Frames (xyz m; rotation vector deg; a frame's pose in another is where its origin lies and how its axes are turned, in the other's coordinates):
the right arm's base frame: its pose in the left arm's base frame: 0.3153 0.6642 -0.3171 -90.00 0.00 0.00
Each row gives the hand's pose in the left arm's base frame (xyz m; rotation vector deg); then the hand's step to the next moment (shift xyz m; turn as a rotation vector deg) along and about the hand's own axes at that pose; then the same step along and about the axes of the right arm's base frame.
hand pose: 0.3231 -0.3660 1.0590 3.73 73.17 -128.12
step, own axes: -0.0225 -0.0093 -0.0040 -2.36 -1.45 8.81
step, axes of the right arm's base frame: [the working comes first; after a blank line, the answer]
step, axes of the left arm's base frame: 0.0135 0.0168 0.0120 3.27 -5.50 6.66

0.0135 -0.0120 0.0168 3.27 -6.66 -5.50
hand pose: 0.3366 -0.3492 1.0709 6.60 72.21 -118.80
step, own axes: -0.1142 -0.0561 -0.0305 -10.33 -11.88 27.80
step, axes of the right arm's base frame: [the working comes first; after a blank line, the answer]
step, axes of the left arm's base frame: 0.0441 0.0994 0.0728 8.09 -13.80 27.66

0.0441 -0.0728 0.0994 8.09 -27.66 -13.80
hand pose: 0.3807 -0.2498 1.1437 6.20 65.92 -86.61
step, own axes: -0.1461 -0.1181 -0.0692 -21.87 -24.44 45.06
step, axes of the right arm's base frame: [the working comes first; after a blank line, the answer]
step, axes of the left arm's base frame: -0.0825 0.1321 0.1258 10.62 -19.58 51.09

-0.0825 -0.1258 0.1321 10.62 -51.09 -19.58
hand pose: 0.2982 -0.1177 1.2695 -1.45 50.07 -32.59
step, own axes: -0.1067 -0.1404 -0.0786 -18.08 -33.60 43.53
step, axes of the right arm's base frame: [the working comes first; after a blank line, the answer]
step, axes of the left arm's base frame: -0.1759 -0.0521 0.0601 7.19 -28.89 49.64

-0.1759 -0.0601 -0.0521 7.19 -49.64 -28.89
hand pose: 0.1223 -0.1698 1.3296 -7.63 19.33 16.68
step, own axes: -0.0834 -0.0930 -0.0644 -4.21 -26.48 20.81
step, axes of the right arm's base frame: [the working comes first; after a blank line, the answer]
step, axes of the left arm's base frame: -0.0668 -0.1213 -0.0241 10.59 -22.56 23.04

-0.0668 0.0241 -0.1213 10.59 -23.04 -22.56
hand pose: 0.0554 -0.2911 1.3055 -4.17 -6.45 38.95
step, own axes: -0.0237 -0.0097 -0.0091 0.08 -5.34 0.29
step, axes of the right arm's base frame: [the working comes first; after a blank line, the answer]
step, axes of the left arm's base frame: -0.0111 -0.0227 -0.0099 3.35 -4.08 0.85

-0.0111 0.0099 -0.0227 3.35 -0.85 -4.08
